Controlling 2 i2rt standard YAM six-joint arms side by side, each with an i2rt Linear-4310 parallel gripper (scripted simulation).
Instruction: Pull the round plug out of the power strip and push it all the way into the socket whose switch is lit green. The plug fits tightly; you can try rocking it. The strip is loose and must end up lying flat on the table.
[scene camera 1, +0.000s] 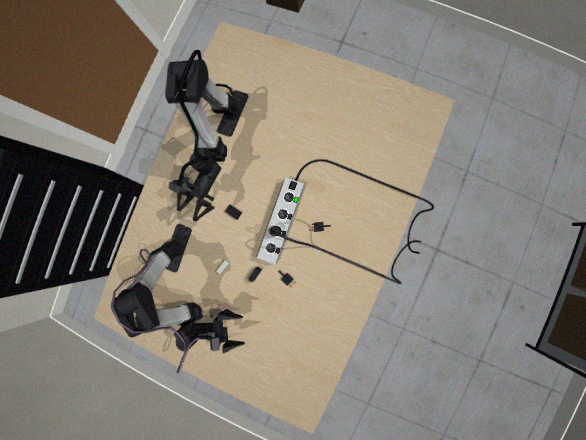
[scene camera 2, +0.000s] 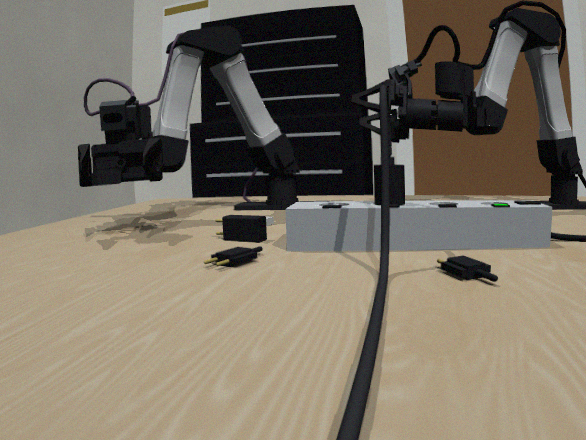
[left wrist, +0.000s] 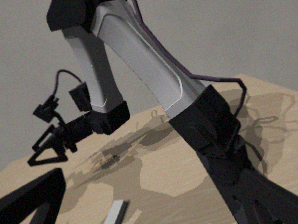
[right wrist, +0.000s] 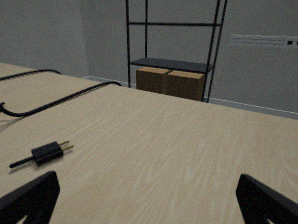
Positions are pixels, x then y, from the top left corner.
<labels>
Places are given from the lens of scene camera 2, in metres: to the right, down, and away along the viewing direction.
my left gripper (scene camera 2: 355, 111): 0.12, -0.20, 0.82
my right gripper (scene camera 2: 111, 163): -0.26, -0.08, 0.59
black round plug (scene camera 2: 396, 172): 0.12, -0.06, 0.52
flat black plug (scene camera 2: 462, 266): 0.15, 0.04, 0.38
black adapter (scene camera 2: 249, 228): -0.06, 0.01, 0.59
The marked spots on the black adapter and the flat black plug are 0.30 m apart.
</labels>
